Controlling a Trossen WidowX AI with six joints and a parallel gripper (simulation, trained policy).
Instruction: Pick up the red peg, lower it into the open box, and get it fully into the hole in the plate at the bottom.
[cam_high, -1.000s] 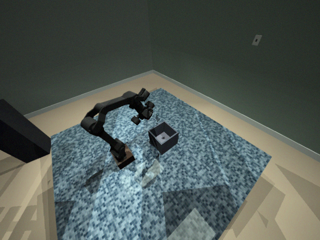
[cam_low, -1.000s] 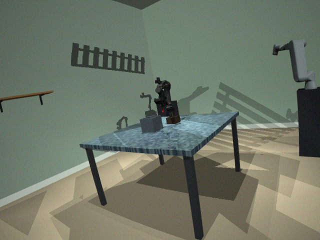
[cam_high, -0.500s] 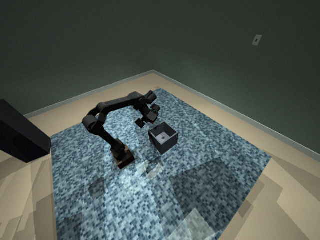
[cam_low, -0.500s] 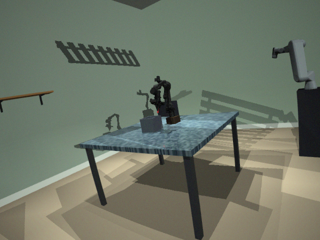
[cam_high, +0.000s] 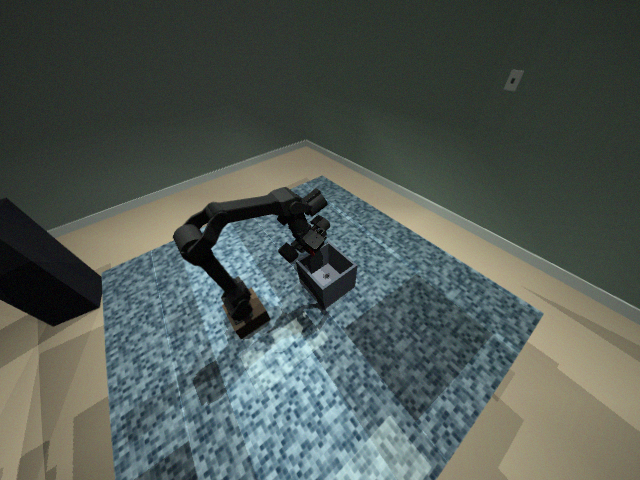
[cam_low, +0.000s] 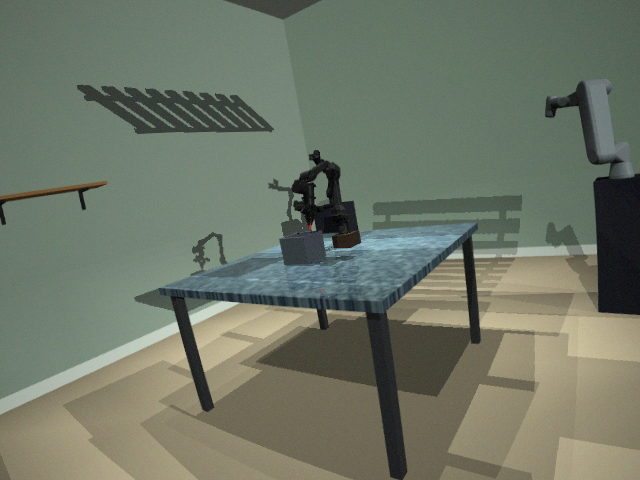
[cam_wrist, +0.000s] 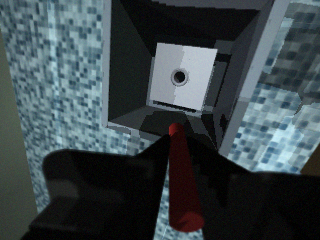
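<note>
Right now my gripper tip is 3 cm short of the light grey plate, 5 cm to the left of it and 13 cm above it. The rest, counted from my gripper tip: red peg: 2 cm above.
</note>
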